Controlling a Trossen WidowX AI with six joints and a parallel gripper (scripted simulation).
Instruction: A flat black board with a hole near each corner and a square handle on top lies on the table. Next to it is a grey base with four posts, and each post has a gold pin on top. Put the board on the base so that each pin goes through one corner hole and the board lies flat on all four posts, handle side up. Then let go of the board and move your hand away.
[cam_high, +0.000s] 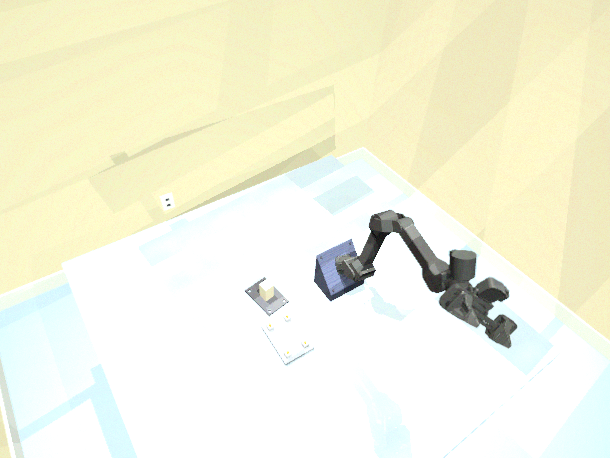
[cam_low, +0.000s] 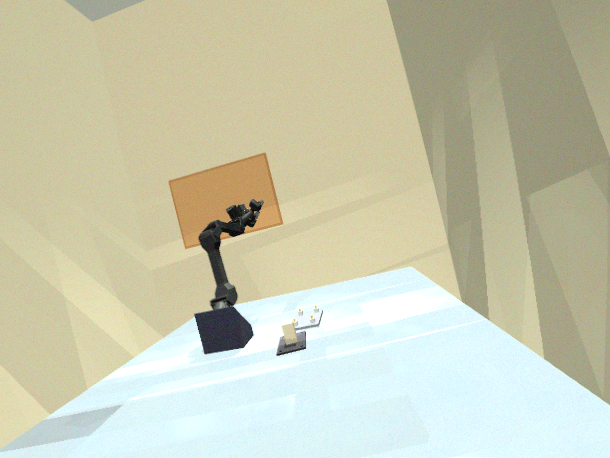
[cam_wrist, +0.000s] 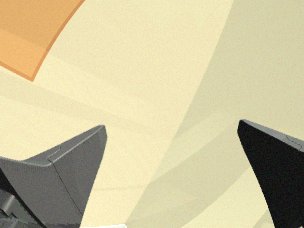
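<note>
My gripper tip is 630 mm to the left of the flat black board, 520 mm above it and 260 mm short of it. The rest, counted from my gripper tip: grey base 530 mm below, 440 mm to the right, 260 mm ahead.
</note>
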